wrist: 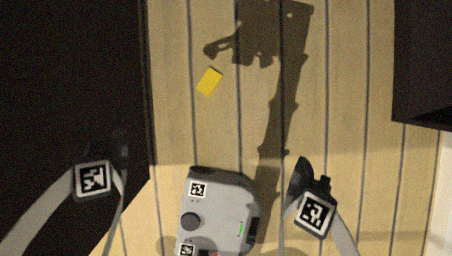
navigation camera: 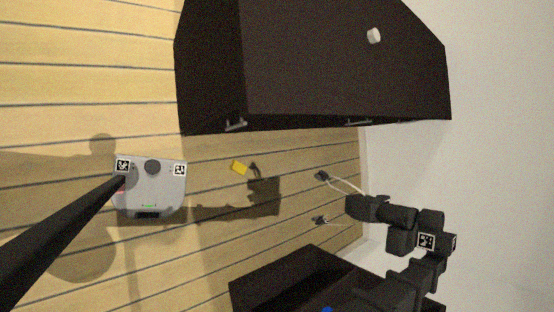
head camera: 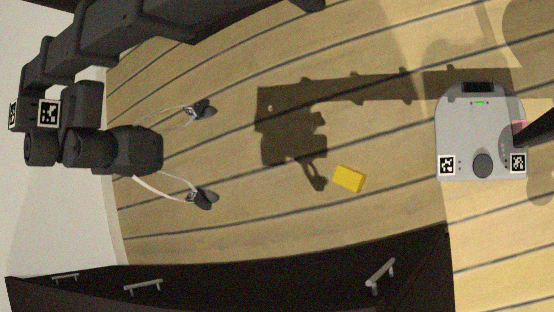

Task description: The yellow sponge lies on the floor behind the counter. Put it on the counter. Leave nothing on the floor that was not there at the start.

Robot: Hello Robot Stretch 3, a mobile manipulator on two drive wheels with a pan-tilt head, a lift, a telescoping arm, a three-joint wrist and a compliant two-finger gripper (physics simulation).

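Frame: origin at the robot's base, x back, y right, z up, level; metres.
Seen in the pictures: gripper, fingertip midpoint: (navigation camera: 314,196) (head camera: 212,154); robot's base at its link origin: (navigation camera: 152,165) (head camera: 481,164).
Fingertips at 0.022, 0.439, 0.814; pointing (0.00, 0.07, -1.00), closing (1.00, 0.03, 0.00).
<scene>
Pixels of each thing's top centre, then the offset from my fingertips to it, as dx, dy, dz. "*": a spot on its surface instead. Level surfaces: height alone.
- yellow sponge at its top centre: (head camera: 347,178) (navigation camera: 239,167) -0.055, +0.081, -0.768
- dark counter at its surface level: dz +0.097
- small white round object at its top centre: (navigation camera: 376,34) -0.571, +0.136, +0.121
- blue object at a spot on its surface: (navigation camera: 327,309) * +0.766, +0.511, -0.275
The yellow sponge (head camera: 349,178) (navigation camera: 239,167) (wrist: 209,81) lies flat on the plank floor, between the robot's base and the wall and close to the handled side of the dark counter. The dark counter (navigation camera: 320,70) shows its top in the navigation view; part of it shows at the bottom of the head view (head camera: 225,287) and at the left of the wrist view (wrist: 65,75). My gripper (head camera: 206,154) (navigation camera: 320,198) (wrist: 210,161) is open and empty. It hangs above the floor on the wall side of the sponge, apart from it.
A small white round object (navigation camera: 373,35) stands on the counter top. The grey base (head camera: 481,135) (navigation camera: 150,187) (wrist: 220,210) stands on the floor. A dark open-topped cabinet (navigation camera: 270,280) with a blue object (navigation camera: 327,309) is opposite the counter. A pale wall (head camera: 55,215) (navigation camera: 500,150) borders the floor.
</scene>
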